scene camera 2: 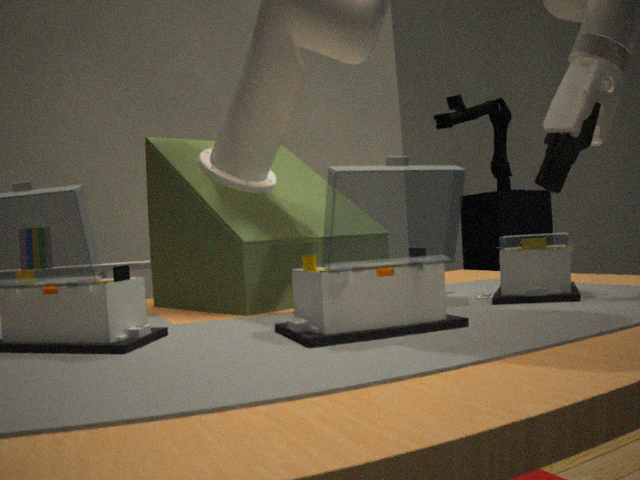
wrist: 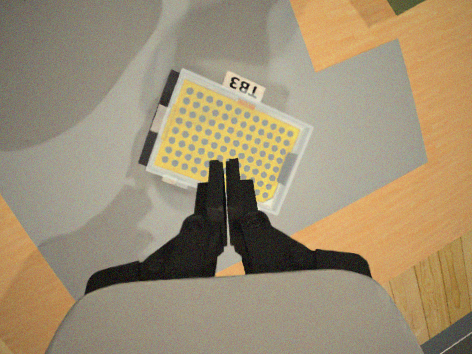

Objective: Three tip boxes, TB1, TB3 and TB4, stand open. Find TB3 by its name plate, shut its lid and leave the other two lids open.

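Places are measured from the arm's base along level axes (x back, y up, z left), in centimetres.
Pixels of known places: gripper, fingertip midpoint: (scene camera 2: 546,188) (wrist: 225,179); arm's base at its link origin: (scene camera 2: 236,172).
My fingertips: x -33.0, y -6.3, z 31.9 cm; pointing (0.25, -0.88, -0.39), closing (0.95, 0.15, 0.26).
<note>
For each thing: its top centre in the pictures, then the offset to it from my fingertips. Level surfaces: height alone.
- TB3 box at its top centre: (wrist: 239,133) (scene camera 2: 525,235) dx +2.7, dy -5.8, dz -1.9 cm
- middle box at its top centre: (scene camera 2: 360,260) dx -5.5, dy -6.9, dz -28.6 cm
- left box at its top centre: (scene camera 2: 77,276) dx +3.1, dy -6.9, dz -55.3 cm
- grey mat at its surface level: dy -13.5 cm
- wooden table at its surface level: dy -13.8 cm
The TB3 box (scene camera 2: 535,271) (wrist: 225,135) stands at the right in the scene view, with a yellow tip rack inside. Its name plate (wrist: 243,86) reads TB3, upside down in the wrist view. Its clear lid (scene camera 2: 560,239) lies down over the box and looks shut. My gripper (scene camera 2: 547,187) (wrist: 225,179) is shut and empty, a little above this lid with a gap between. The middle box (scene camera 2: 385,299) has its clear lid (scene camera 2: 379,206) standing up. The left box (scene camera 2: 56,315), partly out of frame, also has its lid (scene camera 2: 51,217) up. The plates of these two are not readable.
A green wedge mount (scene camera 2: 201,248) bearing a white arm (scene camera 2: 258,98) stands behind the middle and left boxes. A black pedestal (scene camera 2: 506,217) with a thin black arm (scene camera 2: 499,139) stands behind TB3. The boxes stand on a grey mat (scene camera 2: 217,372) (wrist: 360,115) on the wooden table (scene camera 2: 361,413).
</note>
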